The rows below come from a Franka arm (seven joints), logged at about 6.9 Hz.
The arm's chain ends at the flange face. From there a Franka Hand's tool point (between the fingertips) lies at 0.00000 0.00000 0.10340 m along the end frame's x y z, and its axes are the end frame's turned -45 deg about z.
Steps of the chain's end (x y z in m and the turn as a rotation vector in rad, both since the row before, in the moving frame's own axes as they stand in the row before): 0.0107, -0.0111, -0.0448, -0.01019, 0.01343, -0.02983; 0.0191, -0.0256, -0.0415, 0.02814, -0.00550, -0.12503; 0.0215, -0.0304, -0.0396, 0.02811, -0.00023, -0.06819; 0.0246, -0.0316, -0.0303, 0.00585, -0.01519, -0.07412; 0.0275, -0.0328, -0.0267, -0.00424, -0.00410, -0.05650
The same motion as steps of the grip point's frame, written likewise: 0.0157, 0.0014, -0.0448, -0.01670, 0.00229, -0.02983; 0.0331, -0.0072, -0.0415, 0.02379, 0.01601, -0.12503; 0.0387, -0.0084, -0.0396, 0.02004, 0.01971, -0.06819; 0.0390, -0.0065, -0.0303, 0.01488, -0.00660, -0.07412; 0.0420, -0.0037, -0.0267, -0.00010, -0.00590, -0.05650
